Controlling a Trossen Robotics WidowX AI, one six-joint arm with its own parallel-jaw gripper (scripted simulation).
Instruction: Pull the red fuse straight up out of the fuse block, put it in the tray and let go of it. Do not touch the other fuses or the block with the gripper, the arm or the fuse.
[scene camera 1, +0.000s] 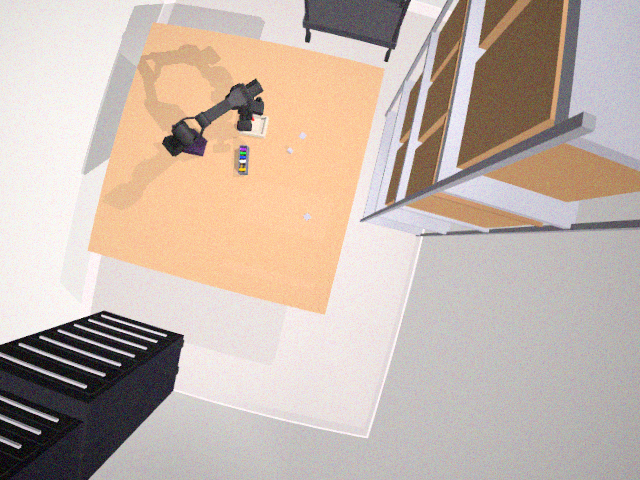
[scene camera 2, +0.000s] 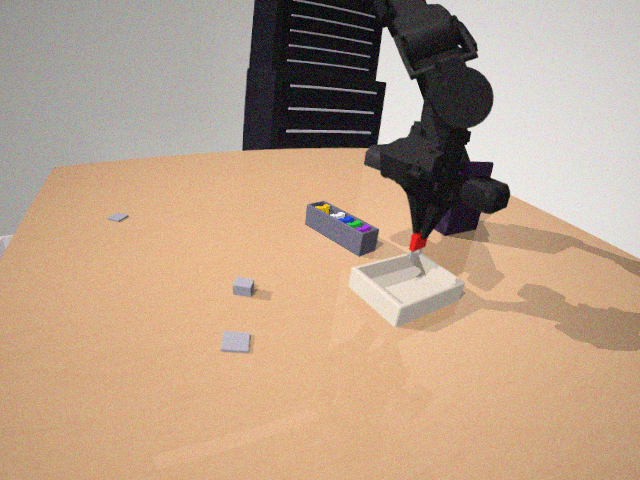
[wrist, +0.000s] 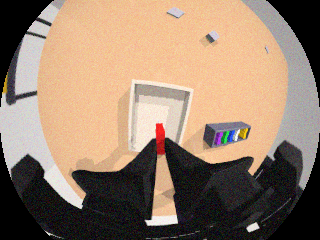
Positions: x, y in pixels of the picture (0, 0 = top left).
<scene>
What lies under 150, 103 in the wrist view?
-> A tray.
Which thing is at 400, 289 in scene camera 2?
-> A tray.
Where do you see the gripper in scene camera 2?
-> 420, 236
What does the gripper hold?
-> A red fuse.
</scene>
